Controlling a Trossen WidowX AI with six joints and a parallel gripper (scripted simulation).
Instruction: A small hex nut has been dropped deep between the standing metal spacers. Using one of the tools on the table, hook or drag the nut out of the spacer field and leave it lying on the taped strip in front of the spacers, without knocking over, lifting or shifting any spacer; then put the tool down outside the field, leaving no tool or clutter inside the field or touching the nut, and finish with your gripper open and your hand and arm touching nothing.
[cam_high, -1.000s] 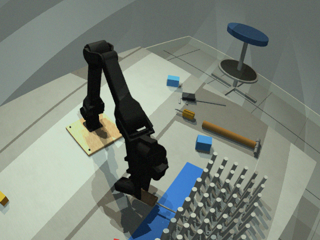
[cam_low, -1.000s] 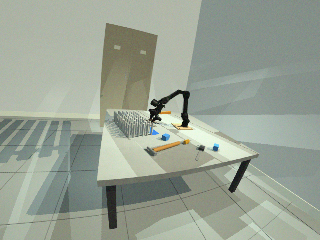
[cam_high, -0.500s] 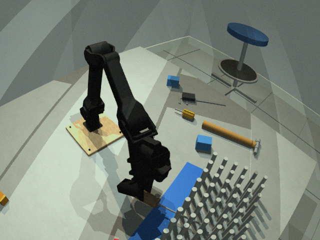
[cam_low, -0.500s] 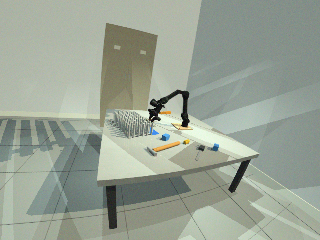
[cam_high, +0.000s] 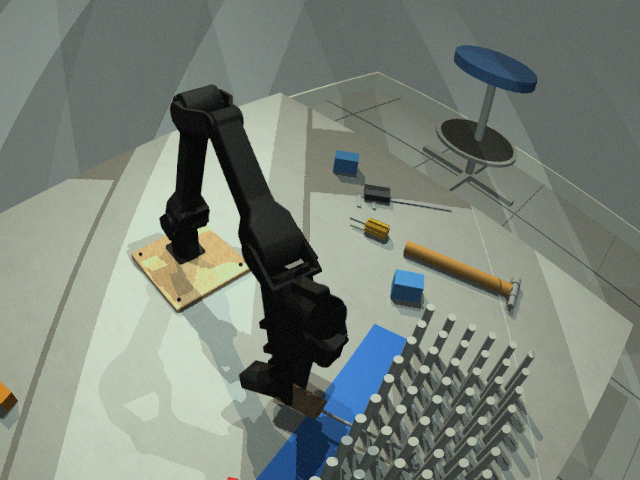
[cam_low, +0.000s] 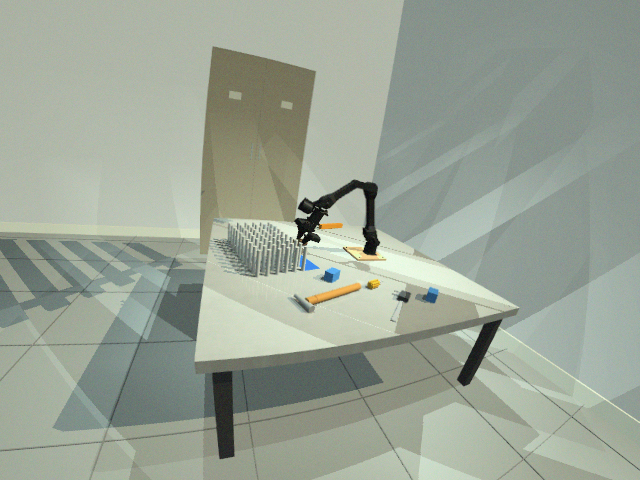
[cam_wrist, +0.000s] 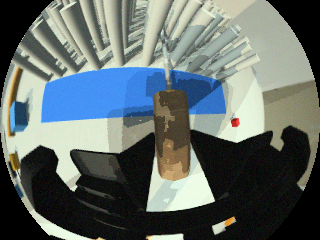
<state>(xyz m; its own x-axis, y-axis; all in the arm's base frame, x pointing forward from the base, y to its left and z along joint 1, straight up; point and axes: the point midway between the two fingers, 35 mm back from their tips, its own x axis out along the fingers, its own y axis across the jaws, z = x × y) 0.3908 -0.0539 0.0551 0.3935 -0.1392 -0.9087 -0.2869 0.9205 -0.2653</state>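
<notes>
The blue taped strip is 5 cm ahead of my gripper tip, 6 cm to the left of it and 4 cm below it. Round my gripper tip: yellow-handled screwdriver 23 cm behind, 42 cm to the left, 2 cm below; then small red cube 6 cm ahead, 17 cm to the right, 3 cm below; then hex nut 22 cm ahead, 6 cm to the left, 3 cm below.
</notes>
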